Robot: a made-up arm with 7 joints.
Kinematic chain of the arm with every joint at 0, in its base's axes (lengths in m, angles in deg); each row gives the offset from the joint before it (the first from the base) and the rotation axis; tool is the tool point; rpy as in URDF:
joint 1: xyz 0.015 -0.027 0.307 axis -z
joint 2: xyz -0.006 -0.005 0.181 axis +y
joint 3: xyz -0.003 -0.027 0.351 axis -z
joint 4: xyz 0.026 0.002 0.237 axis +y
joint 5: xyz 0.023 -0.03 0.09 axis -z
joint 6: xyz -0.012 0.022 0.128 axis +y
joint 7: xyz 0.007 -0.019 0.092 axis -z
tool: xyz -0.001 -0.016 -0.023 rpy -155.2 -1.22 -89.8
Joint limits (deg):
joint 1: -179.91..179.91
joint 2: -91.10..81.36
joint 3: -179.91..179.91
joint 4: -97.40..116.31
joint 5: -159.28..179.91
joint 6: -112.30..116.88
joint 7: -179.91..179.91
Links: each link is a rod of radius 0.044 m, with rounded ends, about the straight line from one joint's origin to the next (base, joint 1, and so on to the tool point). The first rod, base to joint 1, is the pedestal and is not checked.
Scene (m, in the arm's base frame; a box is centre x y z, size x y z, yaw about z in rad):
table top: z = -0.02
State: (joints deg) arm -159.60 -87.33 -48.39 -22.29 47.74 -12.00 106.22
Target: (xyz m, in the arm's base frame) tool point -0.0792 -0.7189 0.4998
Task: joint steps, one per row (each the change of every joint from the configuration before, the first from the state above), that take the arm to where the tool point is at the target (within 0.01 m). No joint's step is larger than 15 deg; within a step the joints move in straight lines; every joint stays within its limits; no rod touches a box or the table.
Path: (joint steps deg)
1: 14.17 3.07 4.95 -8.85 -0.71 -3.46 -0.35
2: 14.17 3.06 4.95 -8.85 -0.71 -3.47 -0.36
3: 14.17 3.07 4.95 -8.85 -0.71 -3.46 -0.35
4: 14.18 3.06 4.95 -8.85 -0.71 -3.46 -0.36
5: 14.17 3.07 4.95 -8.85 -0.71 -3.46 -0.35
6: 14.17 3.06 4.95 -8.85 -0.71 -3.47 -0.36

